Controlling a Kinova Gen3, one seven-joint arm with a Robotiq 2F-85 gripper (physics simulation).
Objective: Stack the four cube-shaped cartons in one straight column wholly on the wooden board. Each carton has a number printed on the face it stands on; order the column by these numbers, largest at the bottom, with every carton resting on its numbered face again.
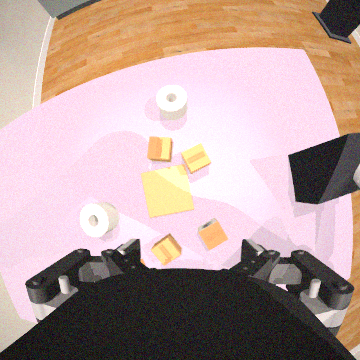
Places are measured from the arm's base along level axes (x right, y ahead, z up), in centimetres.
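Where they show: gripper, fingertip midpoint: [190, 251].
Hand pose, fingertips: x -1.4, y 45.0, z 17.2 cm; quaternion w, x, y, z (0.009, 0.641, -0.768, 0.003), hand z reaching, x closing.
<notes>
Things, the pixels of their top centre, and the offset from my fingertips. "*": a spot on its surface instead. Level surfaces: height alone.
- wooden board, top centre: [166, 190] dx +5.4, dy +5.1, dz -33.5 cm
- yellow carton with a tape stripe, top centre: [195, 156] dx +12.0, dy -3.7, dz -29.3 cm
- orange carton, top centre: [213, 235] dx -7.3, dy -4.5, dz -29.3 cm
- striped carton, top centre: [165, 251] dx -9.4, dy +7.7, dz -29.3 cm
- small orange patch, surface spot: [143, 261] * dx -13.3, dy +15.5, dz -34.4 cm
- pink table, surface height: dz -34.7 cm
The wooden board [168, 192] lies flat mid-table. Four cartons stand apart around it. One carton [160, 149], orange and yellow on top, is beyond its far edge. A yellow carton with a tape stripe [196, 158] is at its far right corner, very close to it; whether they touch is unclear. An orange carton [212, 234] is to the near right; a pale side face shows at its far edge, any number unreadable. A striped carton [166, 249] is on the near side. My gripper [190, 251] is open and empty, high above the table.
A white roll [171, 101] stands beyond the cartons, another white roll [99, 220] to the left of the board. A large black block-like object [320, 172] is at the right. A small orange patch [143, 261] shows beside the left finger. Wooden floor [175, 30] lies beyond the pink table [240, 90].
</notes>
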